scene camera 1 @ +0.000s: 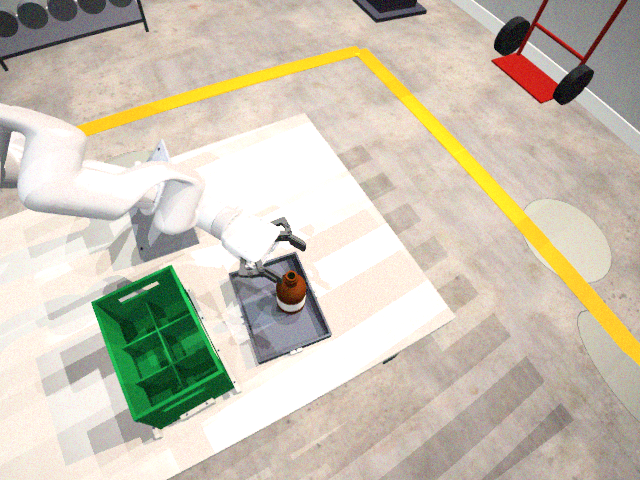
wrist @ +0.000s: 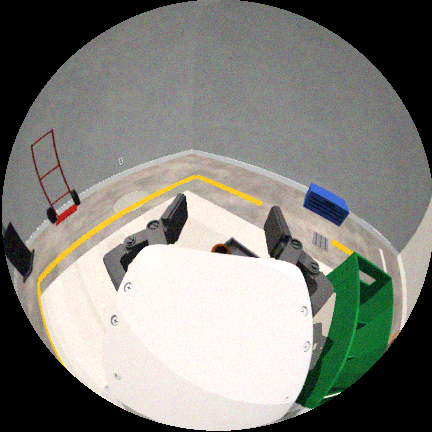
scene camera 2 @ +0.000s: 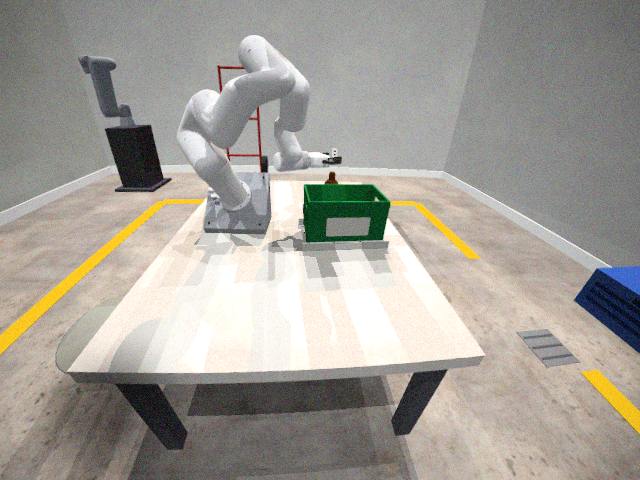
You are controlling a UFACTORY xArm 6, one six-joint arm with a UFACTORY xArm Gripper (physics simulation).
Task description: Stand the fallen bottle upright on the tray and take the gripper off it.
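Pixels of known places: gripper, fingertip midpoint: (scene camera 1: 294, 263) (wrist: 226, 210) (scene camera 2: 334, 157); arm's base, origin of the base link: (scene camera 1: 152, 192) (scene camera 2: 234, 195).
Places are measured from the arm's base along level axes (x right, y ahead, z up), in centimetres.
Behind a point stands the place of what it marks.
Observation:
The brown bottle (scene camera 1: 291, 292) {x -22.2, y 42.0, z -0.1 cm} (scene camera 2: 331, 178) {x -21.7, y 39.4, z 1.4 cm} (wrist: 220, 248) {x -23.4, y 40.0, z 4.0 cm} with a white band stands upright on the grey tray (scene camera 1: 271, 352) {x -13.1, y 50.0, z -11.5 cm} (wrist: 242, 246) {x -24.0, y 52.1, z -9.7 cm}, near its right side in scene camera 1. In scene camera 2 the crate hides its lower part, and in the wrist view its mouth rim shows above the gripper's white housing. My gripper (scene camera 1: 292, 263) {x -23.4, y 40.4, z 10.6 cm} (scene camera 2: 334, 159) {x -23.4, y 40.4, z 10.6 cm} (wrist: 226, 210) {x -23.4, y 40.4, z 10.6 cm} is open, its fingers wide apart with nothing between them. It is above the bottle's top and apart from it, as scene camera 2 shows.
A green crate (scene camera 1: 184, 400) {x 7.7, y 54.6, z -0.1 cm} (scene camera 2: 347, 207) {x 17.9, y 41.1, z 3.6 cm} (wrist: 350, 320) {x -0.7, y 40.6, z 4.7 cm} with compartments stands beside the tray, on the left in scene camera 1. The arm's base plate (scene camera 1: 170, 242) {x 0.2, y 12.8, z -6.7 cm} (scene camera 2: 237, 225) {x 8.1, y 2.0, z -8.8 cm} is on the white table (scene camera 1: 330, 356) {x -25.9, y 57.0, z -12.0 cm} (scene camera 2: 279, 330) {x 53.7, y 22.0, z -12.0 cm}. A red hand truck (scene camera 1: 527, 77) (wrist: 65, 214) stands beyond the table.

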